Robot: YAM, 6 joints.
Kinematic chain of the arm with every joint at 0, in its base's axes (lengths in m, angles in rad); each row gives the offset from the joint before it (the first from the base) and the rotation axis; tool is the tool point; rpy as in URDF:
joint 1: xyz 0 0 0.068 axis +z
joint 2: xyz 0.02 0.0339 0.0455 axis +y
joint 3: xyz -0.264 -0.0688 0 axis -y
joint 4: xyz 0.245 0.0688 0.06 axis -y
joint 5: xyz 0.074 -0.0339 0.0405 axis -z
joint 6: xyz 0.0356 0 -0.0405 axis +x
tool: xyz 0 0 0 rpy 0 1.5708 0
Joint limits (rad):
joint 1: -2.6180..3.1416
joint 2: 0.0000..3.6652
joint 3: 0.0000..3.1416
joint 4: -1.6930..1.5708
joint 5: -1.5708..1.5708
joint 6: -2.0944..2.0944
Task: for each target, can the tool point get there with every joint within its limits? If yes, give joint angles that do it. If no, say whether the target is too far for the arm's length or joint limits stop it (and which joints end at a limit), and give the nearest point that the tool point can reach.
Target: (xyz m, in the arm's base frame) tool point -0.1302 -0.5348 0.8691
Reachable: no: too far | nearest point -0.0898 -0.3688 0.6257 | short by 0.297 m
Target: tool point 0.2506 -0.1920 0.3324
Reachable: yes | joints -0.7322 1.3614 1.0043 0.2570 -0.7688 1.3771
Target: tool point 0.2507 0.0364 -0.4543
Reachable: no: joint limits stop it (at a limit: joint 2) | nearest point 0.2499 0.0363 -0.3803 | short by 0.074 m
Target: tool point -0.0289 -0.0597 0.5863
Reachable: yes | joints -2.1320 0.8839 1.3393 0.9337 -0.2053 1.6012
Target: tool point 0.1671 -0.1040 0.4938
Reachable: yes | joints -0.4006 1.0416 1.3090 0.0620 1.0327 1.3423
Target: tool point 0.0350 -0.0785 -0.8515
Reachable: no: too far | nearest point 0.0730 -0.1637 -0.3736 | short by 0.487 m
